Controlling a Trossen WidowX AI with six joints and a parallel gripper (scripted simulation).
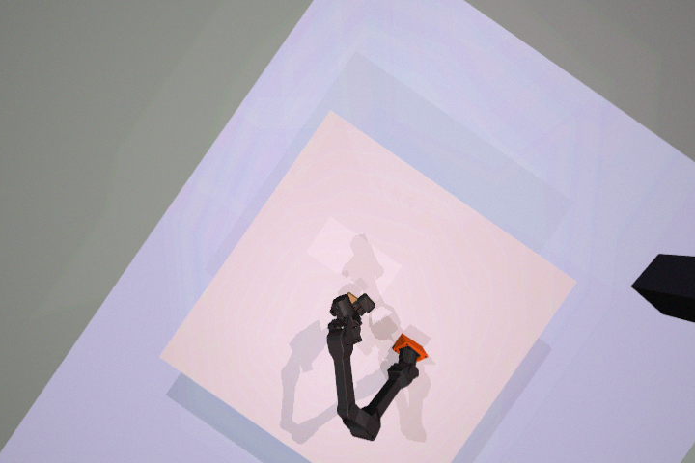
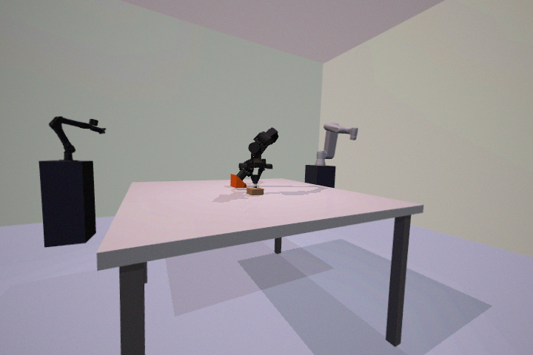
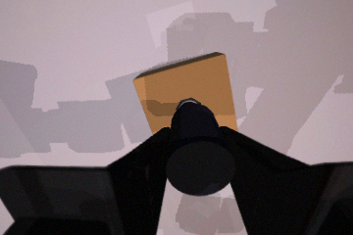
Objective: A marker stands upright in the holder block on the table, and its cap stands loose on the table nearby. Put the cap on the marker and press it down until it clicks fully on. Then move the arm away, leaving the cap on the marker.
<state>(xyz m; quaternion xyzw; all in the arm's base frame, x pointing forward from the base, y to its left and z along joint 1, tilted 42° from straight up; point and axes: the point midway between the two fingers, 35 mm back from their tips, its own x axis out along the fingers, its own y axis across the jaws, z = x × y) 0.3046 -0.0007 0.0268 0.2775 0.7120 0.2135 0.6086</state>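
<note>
The holder block lies 6 cm below my gripper tip. Also, from my gripper tip: marker cap (1 cm above).
</note>
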